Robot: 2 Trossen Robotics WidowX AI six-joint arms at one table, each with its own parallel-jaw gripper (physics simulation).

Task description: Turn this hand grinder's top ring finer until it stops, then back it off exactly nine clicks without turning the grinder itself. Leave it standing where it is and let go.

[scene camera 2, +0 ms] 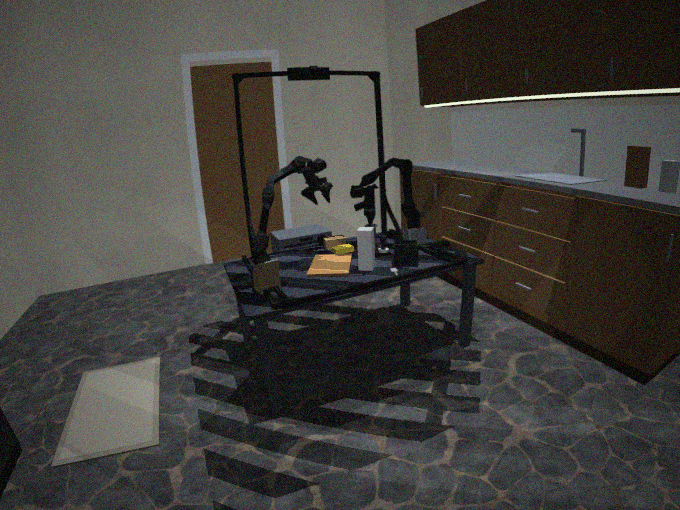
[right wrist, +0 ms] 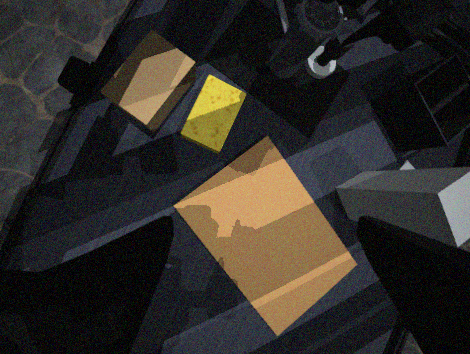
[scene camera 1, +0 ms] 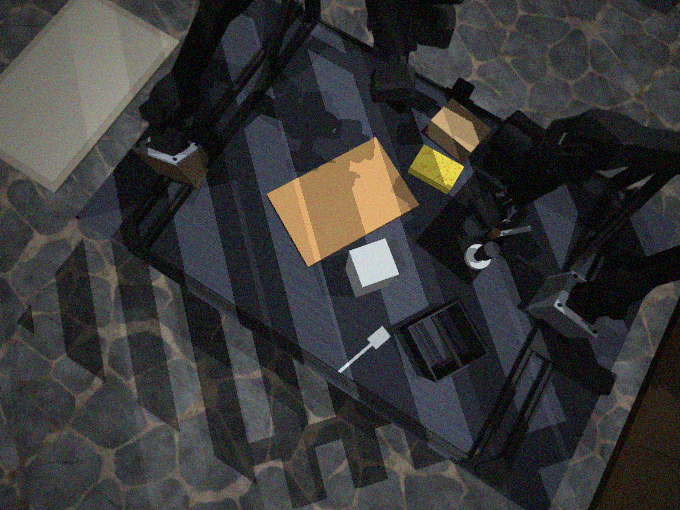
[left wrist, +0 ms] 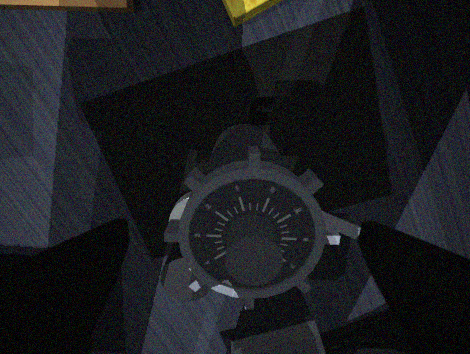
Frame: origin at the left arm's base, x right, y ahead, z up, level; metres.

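Seen in the pictures: left gripper, fingertip midpoint: point(scene camera 2: 370, 224) point(right wrist: 322, 14) point(scene camera 1: 498, 205) point(left wrist: 245, 230); right gripper, fingertip midpoint: point(scene camera 2: 323, 203) point(right wrist: 265, 225); left arm's base at its link origin: point(scene camera 2: 414, 228) point(scene camera 1: 584, 303); right arm's base at its link origin: point(scene camera 2: 264, 266) point(scene camera 1: 168, 145).
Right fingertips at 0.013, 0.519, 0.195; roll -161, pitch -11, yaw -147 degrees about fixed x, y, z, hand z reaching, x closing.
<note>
Pixels of each thing's top centre, then the offset from my right fingertips to it, as dx, dy, dz. "spot": a spot on its surface instead.
- hand grinder at its top centre: point(left wrist: 253, 261) point(right wrist: 329, 3) point(scene camera 1: 503, 204) +0.021, -0.265, -0.138
- dark square mat at a spot on its surface: point(left wrist: 125, 130) spot: -0.069, -0.212, -0.298
- pale bar at its top centre: point(left wrist: 317, 227) point(right wrist: 290, 12) point(scene camera 1: 514, 229) +0.061, -0.336, -0.263
- orange board at its top centre: point(right wrist: 273, 238) point(scene camera 1: 343, 199) point(scene camera 2: 330, 263) -0.129, +0.014, -0.285
- tall white block at its top centre: point(right wrist: 468, 206) point(scene camera 1: 374, 262) point(scene camera 2: 365, 228) -0.240, -0.142, -0.100
- yellow sponge at its top centre: point(right wrist: 214, 112) point(scene camera 1: 437, 166) point(scene camera 2: 342, 246) +0.073, -0.108, -0.270
- cardboard box at its top centre: point(right wrist: 148, 76) point(scene camera 1: 461, 124) point(scene camera 2: 334, 237) +0.179, -0.091, -0.240
- pale ring-shaped piece at its top centre: point(left wrist: 186, 280) point(right wrist: 347, 37) point(scene camera 1: 491, 249) point(scene camera 2: 383, 235) -0.036, -0.312, -0.208
- black bin at a spot on its surface: point(scene camera 1: 436, 378) spot: -0.321, -0.375, -0.200
- white brush-like tool at its top centre: point(scene camera 1: 362, 351) -0.370, -0.241, -0.298
The hand grinder point(right wrist: 324, 15) stands upright on a dark square mat point(left wrist: 125, 130). Its grey lugged top ring point(left wrist: 184, 235) surrounds a dark dial with pale tick marks. A pale bar point(scene camera 1: 516, 230) point(left wrist: 345, 227) juts out beside it. In scene camera 1 the left arm hides much of the grinder. My left gripper point(left wrist: 245, 230) point(scene camera 2: 370, 222) is open and empty, pointing down over the grinder. Its fingertips show on either side of the ring, apart from it; their height relative to the ring is unclear. My right gripper point(scene camera 2: 322, 201) point(right wrist: 265, 225) is open and empty, raised over the orange board.
An orange board point(scene camera 1: 335, 203) point(right wrist: 270, 220) lies mid-table. Near it stand a tall white block point(scene camera 1: 374, 263) point(scene camera 2: 365, 249), a yellow sponge point(scene camera 1: 436, 169) and a cardboard box point(scene camera 1: 454, 129). A pale ring-shaped piece point(scene camera 1: 471, 258) is beside the grinder. A black bin point(scene camera 1: 436, 378) and a white brush-like tool point(scene camera 1: 378, 337) lie lower.
</note>
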